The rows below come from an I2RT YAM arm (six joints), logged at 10 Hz.
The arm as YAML. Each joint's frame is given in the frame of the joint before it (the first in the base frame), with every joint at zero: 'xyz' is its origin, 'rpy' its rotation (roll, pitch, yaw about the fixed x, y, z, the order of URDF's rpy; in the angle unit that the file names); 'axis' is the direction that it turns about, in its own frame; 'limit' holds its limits. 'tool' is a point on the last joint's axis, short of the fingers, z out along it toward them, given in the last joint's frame.
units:
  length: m
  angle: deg
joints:
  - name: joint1
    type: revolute
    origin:
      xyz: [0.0, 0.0, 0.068]
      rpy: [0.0, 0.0, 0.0]
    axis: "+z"
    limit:
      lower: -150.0
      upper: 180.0
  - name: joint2
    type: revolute
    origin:
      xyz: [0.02, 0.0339, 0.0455]
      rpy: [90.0, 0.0, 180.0]
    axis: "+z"
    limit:
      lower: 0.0
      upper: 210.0
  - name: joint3
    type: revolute
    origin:
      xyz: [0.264, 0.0, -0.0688]
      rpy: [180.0, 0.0, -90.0]
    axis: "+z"
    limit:
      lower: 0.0
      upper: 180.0
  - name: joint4
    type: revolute
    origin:
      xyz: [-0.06, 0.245, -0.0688]
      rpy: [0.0, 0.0, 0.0]
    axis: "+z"
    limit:
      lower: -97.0
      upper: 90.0
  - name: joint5
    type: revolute
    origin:
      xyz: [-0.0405, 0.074, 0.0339]
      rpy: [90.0, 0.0, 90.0]
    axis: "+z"
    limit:
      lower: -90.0
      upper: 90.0
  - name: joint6
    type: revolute
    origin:
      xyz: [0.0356, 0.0, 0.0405]
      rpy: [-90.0, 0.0, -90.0]
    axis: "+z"
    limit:
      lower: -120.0
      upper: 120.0
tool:
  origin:
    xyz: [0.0, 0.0, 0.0]
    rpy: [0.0, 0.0, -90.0]
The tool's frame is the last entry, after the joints.
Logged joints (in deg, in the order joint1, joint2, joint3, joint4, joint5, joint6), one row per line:
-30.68 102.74 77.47 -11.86 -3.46 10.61
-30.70 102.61 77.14 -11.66 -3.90 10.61
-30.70 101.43 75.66 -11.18 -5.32 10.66
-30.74 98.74 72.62 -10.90 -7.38 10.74
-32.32 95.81 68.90 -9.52 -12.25 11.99
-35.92 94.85 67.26 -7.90 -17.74 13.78
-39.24 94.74 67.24 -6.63 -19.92 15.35
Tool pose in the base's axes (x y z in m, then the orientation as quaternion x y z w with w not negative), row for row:
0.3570 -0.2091 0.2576 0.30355 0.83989 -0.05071 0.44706
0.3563 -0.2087 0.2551 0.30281 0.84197 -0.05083 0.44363
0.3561 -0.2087 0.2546 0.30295 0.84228 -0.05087 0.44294
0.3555 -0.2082 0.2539 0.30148 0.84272 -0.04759 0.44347
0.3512 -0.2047 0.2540 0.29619 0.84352 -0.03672 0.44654
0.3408 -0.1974 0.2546 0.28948 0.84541 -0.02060 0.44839
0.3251 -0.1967 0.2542 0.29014 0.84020 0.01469 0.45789
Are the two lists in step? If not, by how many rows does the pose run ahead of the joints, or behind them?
The pose runs 2 rows behind the joints: the pose in row i belongs to the joints in row i - 2.
